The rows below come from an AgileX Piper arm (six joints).
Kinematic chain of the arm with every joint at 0, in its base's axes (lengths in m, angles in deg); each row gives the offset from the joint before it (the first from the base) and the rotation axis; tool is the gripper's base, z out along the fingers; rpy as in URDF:
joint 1: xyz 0 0 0.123 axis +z
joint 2: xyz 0 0 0 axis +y
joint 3: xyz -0.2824 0 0.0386 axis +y
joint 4: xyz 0.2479 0 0.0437 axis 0.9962 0 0.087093
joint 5: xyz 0 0 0 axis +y
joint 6: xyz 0.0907 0 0.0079 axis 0.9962 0 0.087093
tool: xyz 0 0 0 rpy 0 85.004 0
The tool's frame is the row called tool.
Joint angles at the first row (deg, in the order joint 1, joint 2, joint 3, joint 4, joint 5, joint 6):
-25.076 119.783 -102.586 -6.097 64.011 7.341
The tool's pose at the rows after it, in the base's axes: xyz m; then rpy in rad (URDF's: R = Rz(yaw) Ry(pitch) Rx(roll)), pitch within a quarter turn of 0, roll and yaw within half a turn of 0:
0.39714 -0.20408 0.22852 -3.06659 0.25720 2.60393
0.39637 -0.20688 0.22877 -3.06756 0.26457 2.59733
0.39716 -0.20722 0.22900 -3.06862 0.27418 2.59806
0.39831 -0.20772 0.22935 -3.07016 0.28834 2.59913
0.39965 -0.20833 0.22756 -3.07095 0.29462 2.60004
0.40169 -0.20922 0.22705 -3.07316 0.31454 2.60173
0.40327 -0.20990 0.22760 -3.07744 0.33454 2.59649
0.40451 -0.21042 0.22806 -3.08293 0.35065 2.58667
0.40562 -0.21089 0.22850 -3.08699 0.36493 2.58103
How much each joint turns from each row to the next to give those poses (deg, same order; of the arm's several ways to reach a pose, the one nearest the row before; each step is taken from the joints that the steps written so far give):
-1.005 0.143 -0.002 -0.036 -0.566 0.000
-0.369 -0.013 0.004 -0.001 -0.414 0.039
0.000 0.000 -0.003 0.000 -0.555 0.000
0.000 0.000 0.000 0.000 -0.820 0.000
0.000 0.269 -0.011 0.000 -0.625 0.000
0.001 0.141 0.000 0.000 -1.294 0.001
-0.001 0.001 -0.001 0.000 -1.135 0.359
0.001 -0.001 0.002 0.000 -0.898 0.586
0.000 -0.001 0.000 0.000 -0.808 0.349

